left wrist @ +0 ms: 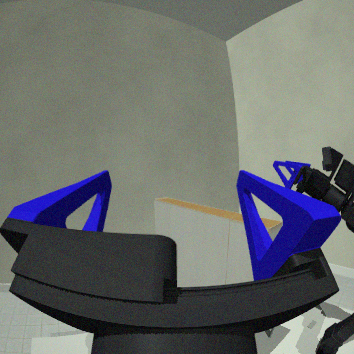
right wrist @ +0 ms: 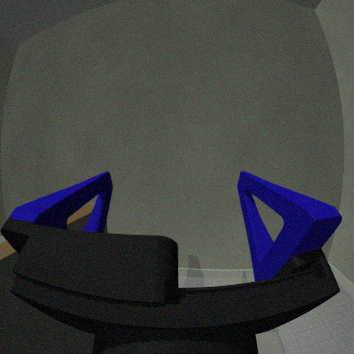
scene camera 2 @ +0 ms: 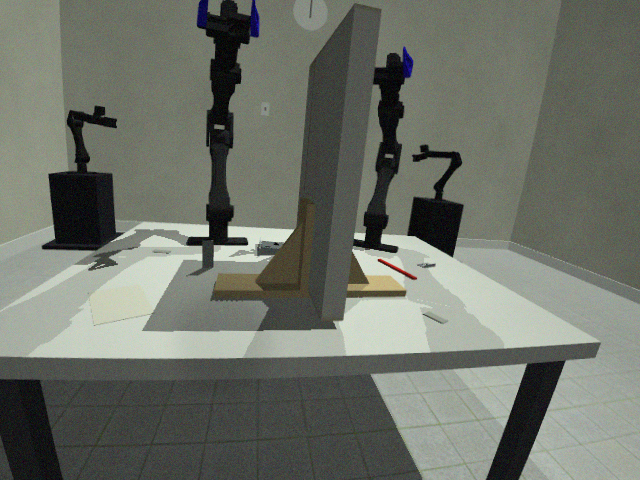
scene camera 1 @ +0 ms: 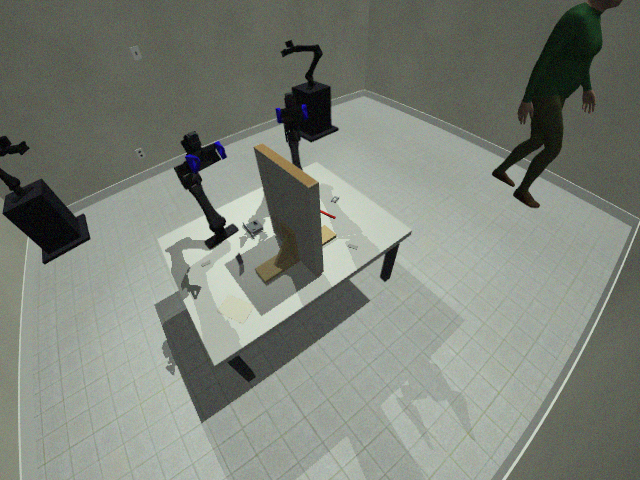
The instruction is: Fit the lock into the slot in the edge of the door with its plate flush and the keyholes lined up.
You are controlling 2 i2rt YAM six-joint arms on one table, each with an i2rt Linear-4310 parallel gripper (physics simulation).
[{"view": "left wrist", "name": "my left gripper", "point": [173,177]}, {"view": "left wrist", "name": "my right gripper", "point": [279,162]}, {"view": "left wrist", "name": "grey door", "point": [211,246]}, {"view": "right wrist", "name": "my right gripper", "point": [174,178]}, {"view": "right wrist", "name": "grey door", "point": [30,323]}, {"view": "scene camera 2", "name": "my left gripper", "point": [386,48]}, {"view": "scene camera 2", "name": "grey door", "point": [340,83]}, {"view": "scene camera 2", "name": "wooden base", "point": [287,274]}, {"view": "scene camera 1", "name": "my right gripper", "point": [211,153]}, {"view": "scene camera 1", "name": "grey door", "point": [292,196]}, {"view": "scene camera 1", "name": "wooden base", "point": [288,256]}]
